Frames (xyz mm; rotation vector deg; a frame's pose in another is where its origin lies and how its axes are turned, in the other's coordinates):
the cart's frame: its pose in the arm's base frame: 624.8 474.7 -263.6 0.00 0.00 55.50
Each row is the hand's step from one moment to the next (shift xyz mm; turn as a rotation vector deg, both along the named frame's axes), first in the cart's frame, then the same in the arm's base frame.
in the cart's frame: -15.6 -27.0 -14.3 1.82 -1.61 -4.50
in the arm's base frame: 13.4 -28.1 -14.3 2.36 0.59 -4.50
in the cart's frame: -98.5 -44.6 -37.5 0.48 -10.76 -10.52
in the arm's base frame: -19.0 -106.4 -37.5 9.14 -5.70 -10.52
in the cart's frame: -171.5 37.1 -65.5 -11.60 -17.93 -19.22
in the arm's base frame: -127.7 -120.3 -65.5 8.21 -19.72 -19.22
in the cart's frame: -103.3 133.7 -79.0 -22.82 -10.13 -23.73
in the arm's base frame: -168.7 -9.4 -79.0 -4.58 -24.54 -23.73
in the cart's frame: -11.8 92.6 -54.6 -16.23 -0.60 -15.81
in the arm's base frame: -83.0 42.7 -54.6 -8.70 -13.72 -15.81
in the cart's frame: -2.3 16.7 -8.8 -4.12 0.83 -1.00
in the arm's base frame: -15.1 7.6 -8.8 -3.02 -2.93 -1.00
